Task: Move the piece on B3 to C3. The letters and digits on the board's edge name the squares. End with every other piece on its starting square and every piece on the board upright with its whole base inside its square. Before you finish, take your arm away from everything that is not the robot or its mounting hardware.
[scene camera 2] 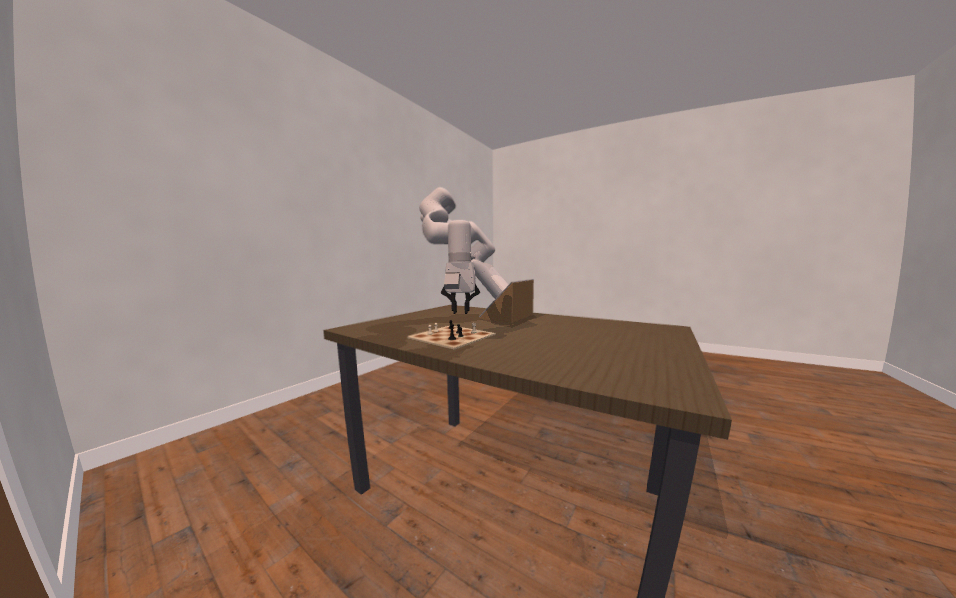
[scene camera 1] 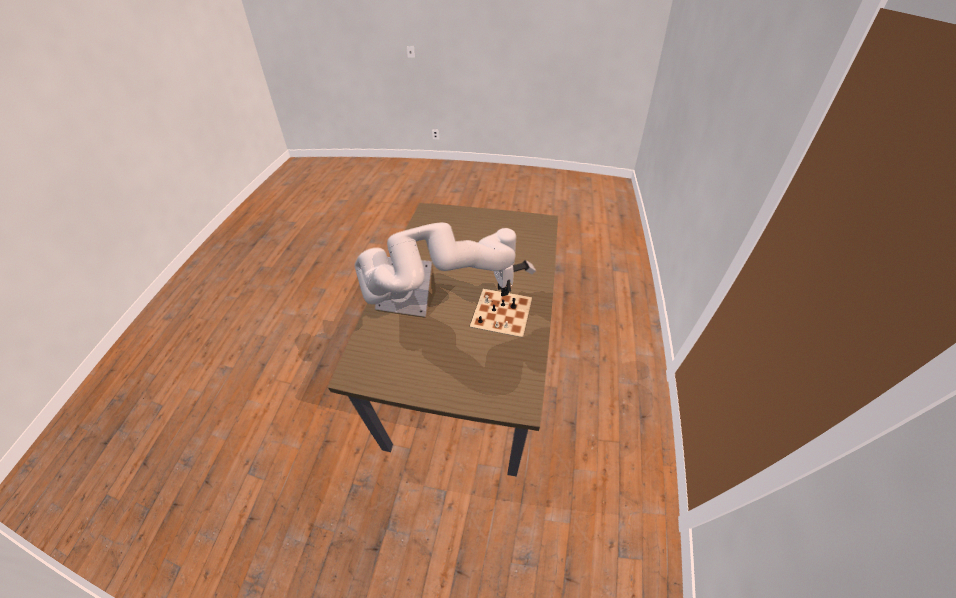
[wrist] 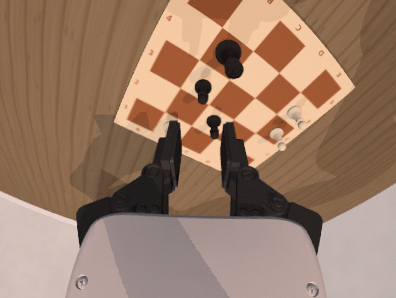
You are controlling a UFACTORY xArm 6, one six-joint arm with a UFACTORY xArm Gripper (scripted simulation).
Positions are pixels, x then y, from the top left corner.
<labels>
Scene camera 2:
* my gripper: 460, 313
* chessboard: 440, 338
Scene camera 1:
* chessboard: 517, 317
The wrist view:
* my gripper: 201, 135
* chessboard: 285, 64
</labels>
